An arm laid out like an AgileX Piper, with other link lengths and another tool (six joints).
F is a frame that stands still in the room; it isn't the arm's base.
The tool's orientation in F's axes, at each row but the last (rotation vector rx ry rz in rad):
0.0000 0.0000 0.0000
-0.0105 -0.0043 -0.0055
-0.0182 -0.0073 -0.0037
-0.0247 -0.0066 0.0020
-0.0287 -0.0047 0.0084
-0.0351 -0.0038 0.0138
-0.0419 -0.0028 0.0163
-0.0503 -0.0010 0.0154
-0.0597 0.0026 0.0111
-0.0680 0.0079 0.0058
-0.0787 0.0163 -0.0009
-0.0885 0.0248 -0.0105
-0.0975 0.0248 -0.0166
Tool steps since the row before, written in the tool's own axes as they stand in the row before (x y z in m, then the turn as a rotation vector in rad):
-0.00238 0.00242 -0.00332 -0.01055 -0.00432 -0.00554
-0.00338 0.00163 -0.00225 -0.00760 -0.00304 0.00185
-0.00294 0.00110 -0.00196 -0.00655 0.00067 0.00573
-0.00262 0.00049 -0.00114 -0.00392 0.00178 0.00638
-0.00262 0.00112 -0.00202 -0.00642 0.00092 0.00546
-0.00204 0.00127 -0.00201 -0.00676 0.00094 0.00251
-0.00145 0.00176 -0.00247 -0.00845 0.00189 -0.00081
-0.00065 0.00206 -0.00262 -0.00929 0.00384 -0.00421
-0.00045 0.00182 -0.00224 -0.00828 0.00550 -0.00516
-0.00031 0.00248 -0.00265 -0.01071 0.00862 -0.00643
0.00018 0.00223 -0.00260 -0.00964 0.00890 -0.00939
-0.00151 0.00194 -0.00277 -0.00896 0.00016 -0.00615
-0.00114 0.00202 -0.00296 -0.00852 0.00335 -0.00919
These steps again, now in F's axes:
-0.00238 0.00242 -0.00332 -0.01055 -0.00432 -0.00554
-0.00336 0.00162 -0.00228 -0.00762 -0.00298 0.00185
-0.00292 0.00107 -0.00200 -0.00659 0.00080 0.00567
-0.00261 0.00046 -0.00117 -0.00397 0.00193 0.00631
-0.00262 0.00104 -0.00206 -0.00645 0.00102 0.00540
-0.00205 0.00117 -0.00206 -0.00678 0.00093 0.00245
-0.00147 0.00163 -0.00255 -0.00848 0.00172 -0.00091
-0.00068 0.00192 -0.00272 -0.00934 0.00348 -0.00440
-0.00048 0.00168 -0.00234 -0.00835 0.00509 -0.00545
-0.00035 0.00229 -0.00281 -0.01081 0.00810 -0.00691
0.00014 0.00202 -0.00277 -0.00979 0.00815 -0.00990
-0.00156 0.00171 -0.00289 -0.00911 -0.00028 -0.00592
-0.00118 0.00174 -0.00311 -0.00870 0.00259 -0.00927

